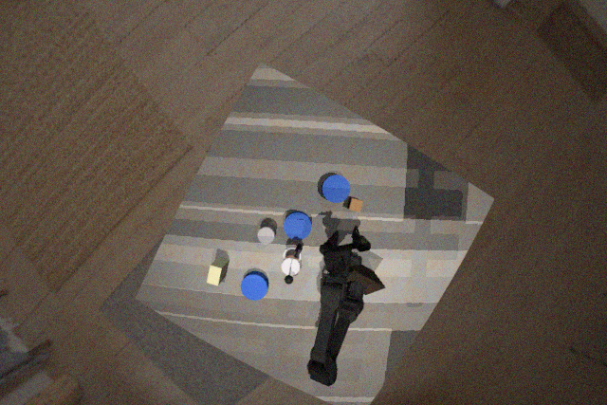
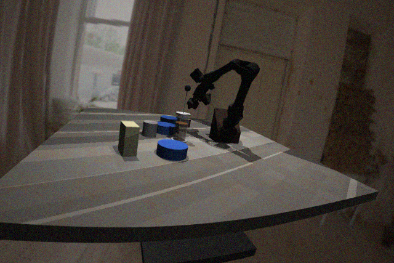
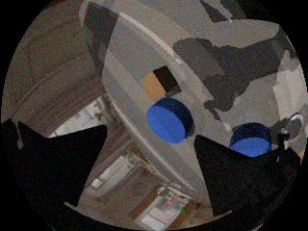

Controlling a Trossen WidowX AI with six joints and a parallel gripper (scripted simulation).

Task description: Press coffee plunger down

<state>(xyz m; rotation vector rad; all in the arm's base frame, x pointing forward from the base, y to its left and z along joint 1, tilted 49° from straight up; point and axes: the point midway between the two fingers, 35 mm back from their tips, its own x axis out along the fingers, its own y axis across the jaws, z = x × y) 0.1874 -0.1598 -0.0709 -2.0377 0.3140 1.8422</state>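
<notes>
Now: the coffee press 23 cm to the left of my gripper tip, 10 cm ahead of it and 3 cm below it. The rest, counted from my gripper tip: yellow block (47 cm to the left, 34 cm ahead, 11 cm below).
</notes>
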